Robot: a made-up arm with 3 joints. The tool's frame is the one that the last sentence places. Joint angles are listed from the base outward.
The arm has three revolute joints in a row. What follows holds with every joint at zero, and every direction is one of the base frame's.
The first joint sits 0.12 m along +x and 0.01 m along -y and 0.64 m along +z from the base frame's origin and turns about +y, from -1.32 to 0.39 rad.
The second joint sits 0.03 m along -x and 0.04 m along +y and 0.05 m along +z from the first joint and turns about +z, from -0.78 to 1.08 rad.
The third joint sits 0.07 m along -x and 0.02 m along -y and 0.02 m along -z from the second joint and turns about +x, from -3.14 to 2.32 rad.
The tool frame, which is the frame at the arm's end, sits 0.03 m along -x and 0.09 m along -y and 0.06 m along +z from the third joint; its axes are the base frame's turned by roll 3.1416, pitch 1.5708 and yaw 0 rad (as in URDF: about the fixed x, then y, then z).
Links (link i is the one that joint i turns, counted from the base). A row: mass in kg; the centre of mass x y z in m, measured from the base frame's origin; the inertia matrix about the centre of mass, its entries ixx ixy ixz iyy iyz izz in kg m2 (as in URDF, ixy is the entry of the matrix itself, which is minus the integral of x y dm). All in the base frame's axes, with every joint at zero. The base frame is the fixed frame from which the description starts. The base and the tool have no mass.
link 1: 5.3; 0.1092 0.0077 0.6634; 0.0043 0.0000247 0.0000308 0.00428 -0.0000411 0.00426
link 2: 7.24; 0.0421 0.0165 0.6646; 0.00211 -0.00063 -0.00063 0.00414 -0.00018 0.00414
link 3: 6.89; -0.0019 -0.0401 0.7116; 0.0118 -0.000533 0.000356 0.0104 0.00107 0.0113
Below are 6 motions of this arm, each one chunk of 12 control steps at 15 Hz.
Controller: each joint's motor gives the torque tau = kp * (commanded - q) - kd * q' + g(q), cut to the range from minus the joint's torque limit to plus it. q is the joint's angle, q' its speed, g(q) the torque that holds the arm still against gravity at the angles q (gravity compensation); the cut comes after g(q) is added. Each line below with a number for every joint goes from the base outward.
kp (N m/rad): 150 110 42
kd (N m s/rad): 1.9 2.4 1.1
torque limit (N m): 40 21 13
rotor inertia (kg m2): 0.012 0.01 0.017
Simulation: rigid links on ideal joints. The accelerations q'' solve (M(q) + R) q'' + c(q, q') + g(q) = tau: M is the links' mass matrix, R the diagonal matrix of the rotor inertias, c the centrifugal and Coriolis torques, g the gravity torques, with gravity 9.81 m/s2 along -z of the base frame. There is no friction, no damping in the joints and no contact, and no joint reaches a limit. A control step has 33 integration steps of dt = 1/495 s. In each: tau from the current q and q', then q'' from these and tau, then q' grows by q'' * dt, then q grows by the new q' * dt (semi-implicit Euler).
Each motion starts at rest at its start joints. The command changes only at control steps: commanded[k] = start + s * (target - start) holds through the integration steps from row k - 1 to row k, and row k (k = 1, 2, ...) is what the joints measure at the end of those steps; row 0 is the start. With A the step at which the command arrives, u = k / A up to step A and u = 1 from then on. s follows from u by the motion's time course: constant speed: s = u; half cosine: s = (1 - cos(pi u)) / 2; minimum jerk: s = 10 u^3 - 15 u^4 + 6 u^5; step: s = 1 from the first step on.
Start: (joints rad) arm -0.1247 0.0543 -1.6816
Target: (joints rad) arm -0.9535 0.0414 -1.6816
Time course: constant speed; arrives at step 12
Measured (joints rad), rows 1 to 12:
1: -0.1941 0.0514 -1.6609
2: -0.2967 0.0570 -1.6791
3: -0.3640 0.0510 -1.6975
4: -0.4167 0.0477 -1.6856
5: -0.4864 0.0508 -1.6738
6: -0.5633 0.0501 -1.6801
7: -0.6325 0.0466 -1.6872
8: -0.6979 0.0456 -1.6840
9: -0.7665 0.0457 -1.6801
10: -0.8373 0.0446 -1.6815
11: -0.9068 0.0429 -1.6836
12: -0.9751 0.0419 -1.6830

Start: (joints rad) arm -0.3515 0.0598 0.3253
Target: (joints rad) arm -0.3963 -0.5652 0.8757
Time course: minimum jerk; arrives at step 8
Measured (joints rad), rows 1 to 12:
1: -0.3507 0.0502 0.3337
2: -0.3501 -0.0053 0.3804
3: -0.3604 -0.1224 0.4763
4: -0.3784 -0.2752 0.6081
5: -0.3940 -0.4216 0.7417
6: -0.4024 -0.5273 0.8406
7: -0.4036 -0.5740 0.8858
8: -0.3996 -0.5714 0.8849
9: -0.3935 -0.5612 0.8725
10: -0.3928 -0.5636 0.8697
11: -0.3968 -0.5667 0.8753
12: -0.3987 -0.5655 0.8791

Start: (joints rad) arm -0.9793 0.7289 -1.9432
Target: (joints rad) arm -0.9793 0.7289 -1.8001
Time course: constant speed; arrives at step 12
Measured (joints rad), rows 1 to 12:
1: -0.9807 0.7284 -1.9328
2: -0.9791 0.7288 -1.9190
3: -0.9783 0.7292 -1.9050
4: -0.9790 0.7292 -1.8937
5: -0.9795 0.7288 -1.8831
6: -0.9793 0.7288 -1.8711
7: -0.9790 0.7290 -1.8585
8: -0.9790 0.7291 -1.8464
9: -0.9792 0.7290 -1.8348
10: -0.9792 0.7289 -1.8231
11: -0.9791 0.7290 -1.8110
12: -0.9791 0.7290 -1.7989

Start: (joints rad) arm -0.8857 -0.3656 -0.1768
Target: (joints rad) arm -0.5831 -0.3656 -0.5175
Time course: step
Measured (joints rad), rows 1 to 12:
1: -0.7200 -0.3549 -0.3766
2: -0.4249 -0.3767 -0.5977
3: -0.4844 -0.3910 -0.6398
4: -0.6670 -0.3738 -0.5012
5: -0.6478 -0.3483 -0.4240
6: -0.5449 -0.3543 -0.5071
7: -0.5412 -0.3782 -0.5711
8: -0.5986 -0.3750 -0.5340
9: -0.6081 -0.3589 -0.4876
10: -0.5786 -0.3589 -0.5027
11: -0.5688 -0.3689 -0.5323
12: -0.5831 -0.3700 -0.5284

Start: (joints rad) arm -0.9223 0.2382 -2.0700
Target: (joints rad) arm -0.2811 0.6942 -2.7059
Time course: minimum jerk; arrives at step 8
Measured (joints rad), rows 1 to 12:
1: -0.9103 0.2461 -2.0839
2: -0.8439 0.2888 -2.1524
3: -0.7142 0.3720 -2.2632
4: -0.5546 0.4802 -2.3939
5: -0.4098 0.5865 -2.5263
6: -0.3137 0.6643 -2.6344
7: -0.2774 0.6987 -2.6942
8: -0.2819 0.6976 -2.7082
9: -0.2844 0.6921 -2.7108
10: -0.2805 0.6942 -2.7065
11: -0.2795 0.6947 -2.7031
12: -0.2812 0.6939 -2.7051

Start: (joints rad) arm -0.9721 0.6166 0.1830
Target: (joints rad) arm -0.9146 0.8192 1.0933
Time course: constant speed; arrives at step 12
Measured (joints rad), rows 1 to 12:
1: -0.9668 0.6287 0.2476
2: -0.9609 0.6559 0.3462
3: -0.9555 0.6748 0.4246
4: -0.9519 0.6869 0.4935
5: -0.9471 0.7033 0.5690
6: -0.9419 0.7222 0.6469
7: -0.9373 0.7390 0.7226
8: -0.9326 0.7550 0.7980
9: -0.9278 0.7721 0.8739
10: -0.9230 0.7891 0.9498
11: -0.9183 0.8059 1.0256
12: -0.9135 0.8226 1.1015

